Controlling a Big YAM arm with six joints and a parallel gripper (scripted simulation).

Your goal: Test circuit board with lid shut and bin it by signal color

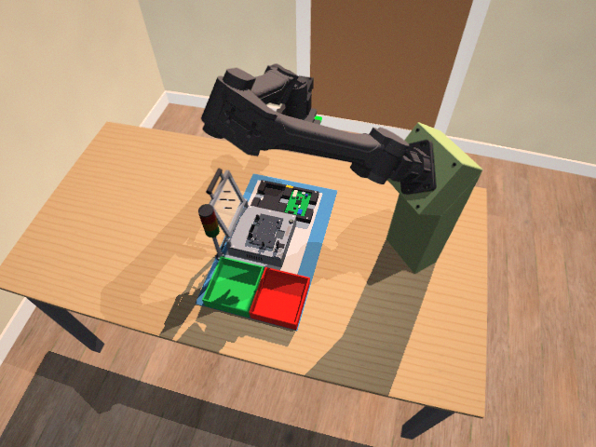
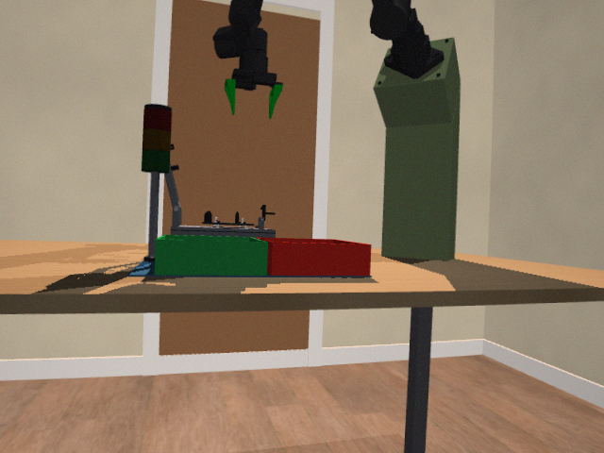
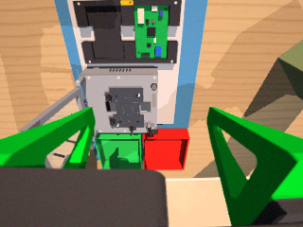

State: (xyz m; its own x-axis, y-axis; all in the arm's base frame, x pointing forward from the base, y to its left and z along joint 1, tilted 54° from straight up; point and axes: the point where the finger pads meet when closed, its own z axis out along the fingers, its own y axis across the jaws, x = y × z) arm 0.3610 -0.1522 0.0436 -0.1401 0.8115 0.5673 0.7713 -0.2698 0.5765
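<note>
Now: hand 31 cm above the green circuit board. Round my hand: latch hook (4 cm behind, 22 cm to the left, 25 cm below); then tester plate (3 cm ahead, 18 cm to the left, 26 cm below); then tester lid (15 cm ahead, 20 cm to the left, 15 cm below).
</note>
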